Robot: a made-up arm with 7 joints.
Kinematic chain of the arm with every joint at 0, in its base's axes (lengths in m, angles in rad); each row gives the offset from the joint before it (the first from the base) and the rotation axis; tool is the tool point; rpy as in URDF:
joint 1: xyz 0 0 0.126 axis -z
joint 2: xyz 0 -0.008 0.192 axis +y
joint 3: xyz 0 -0.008 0.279 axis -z
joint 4: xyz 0 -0.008 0.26 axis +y
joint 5: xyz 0 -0.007 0.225 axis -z
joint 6: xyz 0 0 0.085 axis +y
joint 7: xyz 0 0 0.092 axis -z
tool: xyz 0 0 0 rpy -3.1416 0 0
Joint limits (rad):
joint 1: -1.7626..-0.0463
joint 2: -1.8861..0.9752
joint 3: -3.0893..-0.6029
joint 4: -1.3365..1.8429
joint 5: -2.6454..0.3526
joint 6: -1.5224..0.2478
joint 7: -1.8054..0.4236
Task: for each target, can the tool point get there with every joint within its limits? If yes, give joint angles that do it. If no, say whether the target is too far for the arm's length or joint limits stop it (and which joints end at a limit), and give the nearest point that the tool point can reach.
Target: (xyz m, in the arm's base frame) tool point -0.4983 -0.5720 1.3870
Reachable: no: too far | nearest point -0.3579 -0.4109 1.0858 | short by 0.369 m
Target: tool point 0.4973 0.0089 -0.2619
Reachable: no: joint limits stop it (at a limit: joint 1, joint 2, joint 4) | nearest point 0.3437 -0.3797 -0.1150 | short by 0.443 m
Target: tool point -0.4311 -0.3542 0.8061
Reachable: yes | joints -1.2381 -0.4279 -2.3345 1.2644 -2.0731 -0.4032 -1.5932
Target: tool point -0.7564 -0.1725 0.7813
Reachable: yes | joints -0.2548 -1.0165 -2.1606 0.3273 0.0610 -1.0218 -1.2215
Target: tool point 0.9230 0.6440 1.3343
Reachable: no: too far | nearest point 0.5731 0.3999 0.9490 | short by 0.575 m
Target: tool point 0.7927 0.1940 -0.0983
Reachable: no: joint limits stop it (at a limit: joint 2, joint 4) | nearest point 0.6798 0.1664 0.3222 | short by 0.436 m
